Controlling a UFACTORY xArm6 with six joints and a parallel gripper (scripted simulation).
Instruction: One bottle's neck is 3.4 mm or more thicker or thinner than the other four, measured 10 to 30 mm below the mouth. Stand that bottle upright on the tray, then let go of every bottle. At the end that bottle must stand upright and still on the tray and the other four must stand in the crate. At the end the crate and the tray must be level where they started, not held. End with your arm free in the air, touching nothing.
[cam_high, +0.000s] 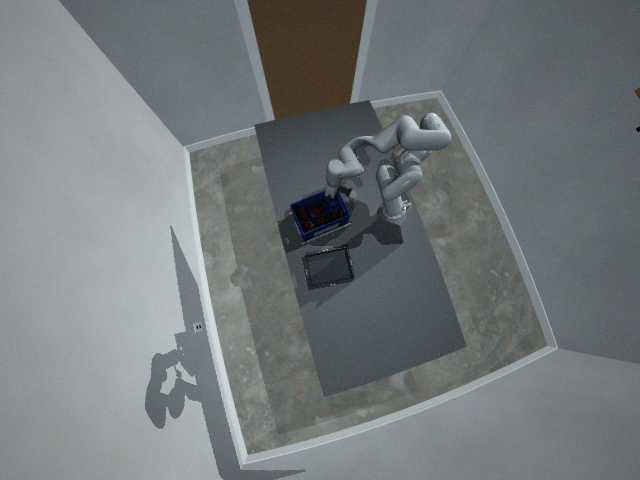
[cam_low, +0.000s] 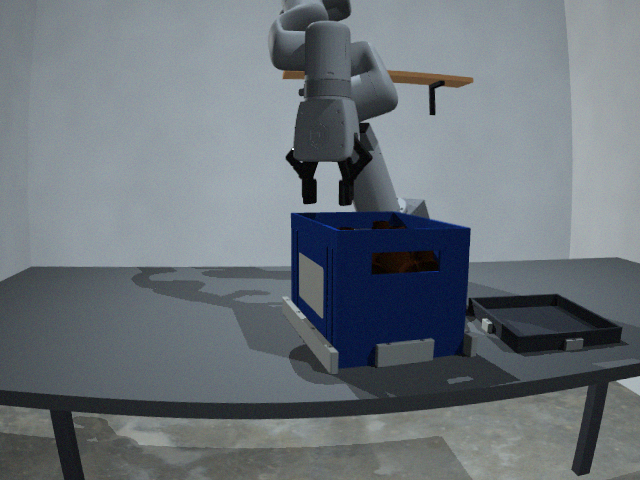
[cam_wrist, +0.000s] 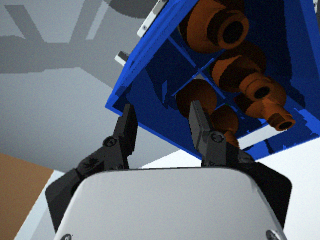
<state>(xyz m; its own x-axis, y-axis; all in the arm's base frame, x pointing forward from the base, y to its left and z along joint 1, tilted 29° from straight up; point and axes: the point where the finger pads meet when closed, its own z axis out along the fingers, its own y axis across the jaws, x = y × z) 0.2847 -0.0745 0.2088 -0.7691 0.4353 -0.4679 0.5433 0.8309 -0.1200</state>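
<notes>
Right now my hand is 12 cm above the bottle, 9 cm short of it and 2 cm to the right of it. Also, from my hand: blue crate (12 cm below, 8 cm ahead, 6 cm to the left); dark tray (35 cm to the left, 20 cm below, 10 cm ahead).
</notes>
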